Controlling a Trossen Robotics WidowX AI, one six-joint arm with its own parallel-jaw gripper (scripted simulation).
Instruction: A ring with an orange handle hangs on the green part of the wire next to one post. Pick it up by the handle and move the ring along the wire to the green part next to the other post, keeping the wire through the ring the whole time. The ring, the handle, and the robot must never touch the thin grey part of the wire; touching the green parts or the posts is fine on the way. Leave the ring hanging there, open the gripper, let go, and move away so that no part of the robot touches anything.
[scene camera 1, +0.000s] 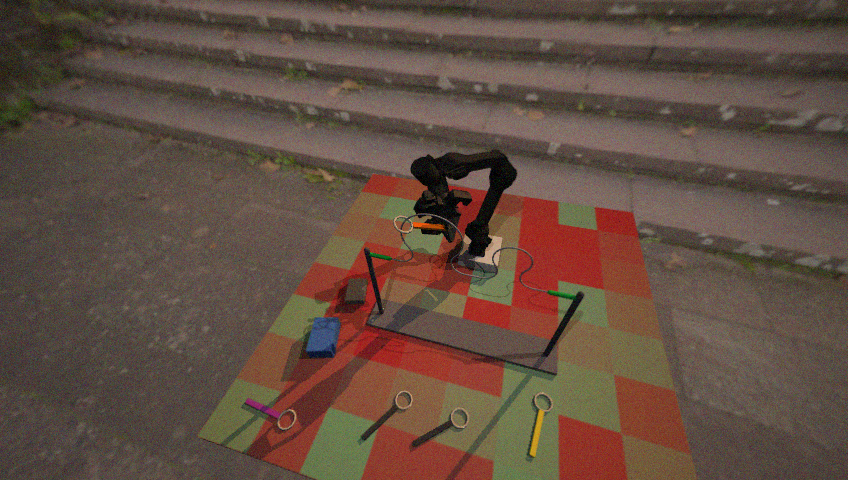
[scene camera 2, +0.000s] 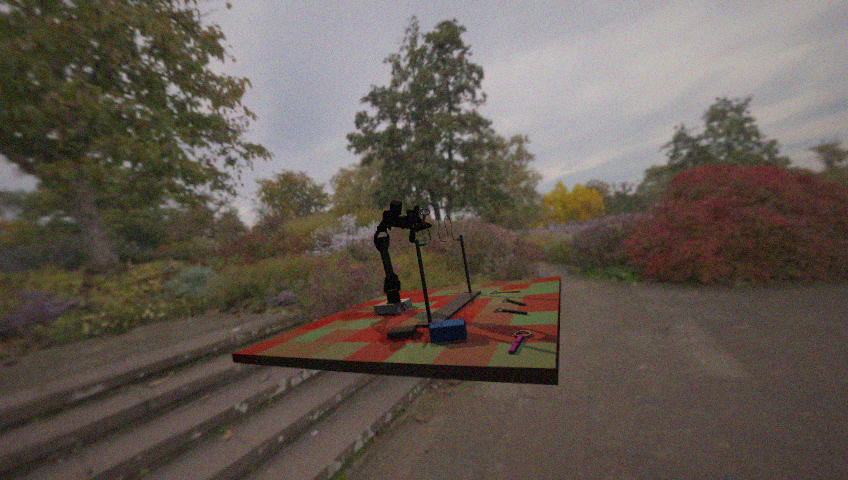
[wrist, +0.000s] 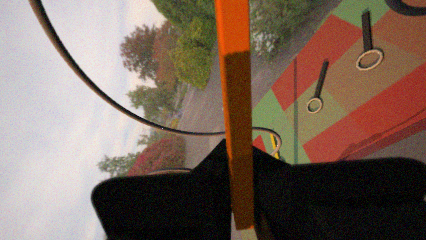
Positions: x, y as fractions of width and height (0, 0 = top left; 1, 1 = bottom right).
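My gripper (scene camera 1: 0.53, 0.50) is visible, and the wrist view shows the gripper (wrist: 0.54, 0.60) too. A blue block (scene camera 1: 0.38, 0.71) is visible, and scene camera 2 also shows the block (scene camera 2: 0.53, 0.69). In the wrist view the block is out of frame.
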